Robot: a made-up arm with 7 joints.
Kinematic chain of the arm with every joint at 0, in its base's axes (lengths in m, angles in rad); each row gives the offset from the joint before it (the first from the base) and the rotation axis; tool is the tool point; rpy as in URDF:
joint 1: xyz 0 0 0.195 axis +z
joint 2: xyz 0 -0.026 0.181 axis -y
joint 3: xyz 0 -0.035 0.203 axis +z
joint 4: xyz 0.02 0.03 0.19 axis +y
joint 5: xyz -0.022 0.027 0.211 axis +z
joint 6: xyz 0 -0.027 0.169 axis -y
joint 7: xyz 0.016 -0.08 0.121 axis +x
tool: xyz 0 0 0 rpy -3.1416 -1.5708 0
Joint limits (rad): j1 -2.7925..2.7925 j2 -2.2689..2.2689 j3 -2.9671..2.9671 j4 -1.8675..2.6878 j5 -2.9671..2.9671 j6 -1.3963..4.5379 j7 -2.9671..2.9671
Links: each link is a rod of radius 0.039 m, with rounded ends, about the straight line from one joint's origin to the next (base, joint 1, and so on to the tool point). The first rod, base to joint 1, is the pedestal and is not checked.
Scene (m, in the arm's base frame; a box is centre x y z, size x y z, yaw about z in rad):
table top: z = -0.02
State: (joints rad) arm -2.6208 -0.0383 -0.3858 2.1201 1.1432 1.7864 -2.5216
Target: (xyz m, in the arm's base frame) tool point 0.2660 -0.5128 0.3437
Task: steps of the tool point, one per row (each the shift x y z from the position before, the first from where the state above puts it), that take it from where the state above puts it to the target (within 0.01 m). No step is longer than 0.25 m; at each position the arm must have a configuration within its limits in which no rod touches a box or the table.
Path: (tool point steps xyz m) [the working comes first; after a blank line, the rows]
Joints at the target: -1.1887 -0.7572 0.4719 1.6062 0.9974 1.3205 -2.5216
Straight joint move there: clear.

1: -0.0481 -0.2005 -0.0207
2: 0.0578 -0.2106 -0.0365
3: 0.1582 -0.1650 -0.0467
4: 0.2253 -0.0750 -0.0502
5: 0.2415 0.0349 -0.0467

